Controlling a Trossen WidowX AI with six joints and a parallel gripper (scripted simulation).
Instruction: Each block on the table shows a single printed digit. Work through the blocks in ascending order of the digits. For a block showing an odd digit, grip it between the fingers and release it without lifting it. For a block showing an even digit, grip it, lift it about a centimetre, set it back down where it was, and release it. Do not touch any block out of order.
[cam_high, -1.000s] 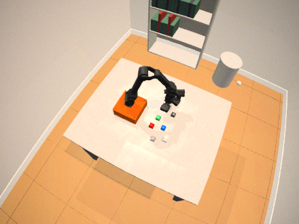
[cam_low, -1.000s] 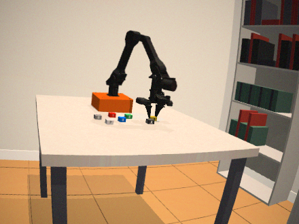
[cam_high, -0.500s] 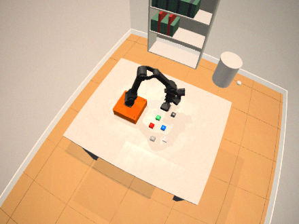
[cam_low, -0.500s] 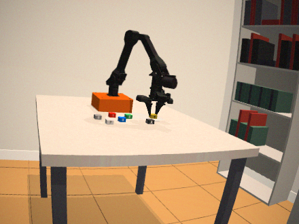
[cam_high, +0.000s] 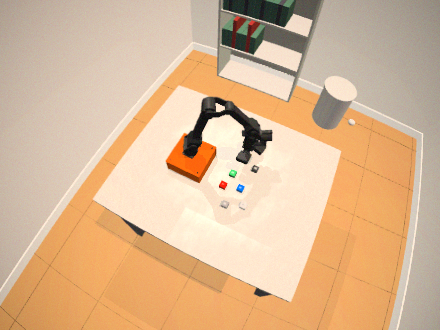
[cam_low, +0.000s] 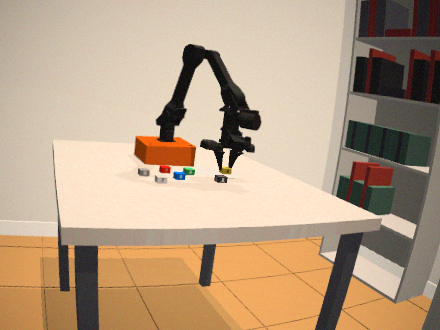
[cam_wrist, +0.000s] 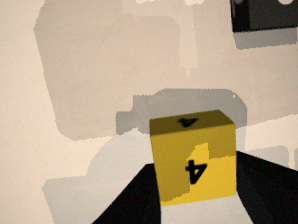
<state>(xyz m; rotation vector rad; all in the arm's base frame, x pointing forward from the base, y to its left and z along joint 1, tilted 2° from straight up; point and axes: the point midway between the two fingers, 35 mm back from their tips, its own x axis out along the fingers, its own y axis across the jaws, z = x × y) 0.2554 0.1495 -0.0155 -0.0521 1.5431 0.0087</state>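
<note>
Now: gripper tip 10 mm short of the yellow block. Round my gripper tip: green block 120 mm to the right, 20 mm behind, 10 mm below; black block 70 mm ahead, 40 mm to the right, 10 mm below; blue block 180 mm to the right, 50 mm ahead, 10 mm below.
</note>
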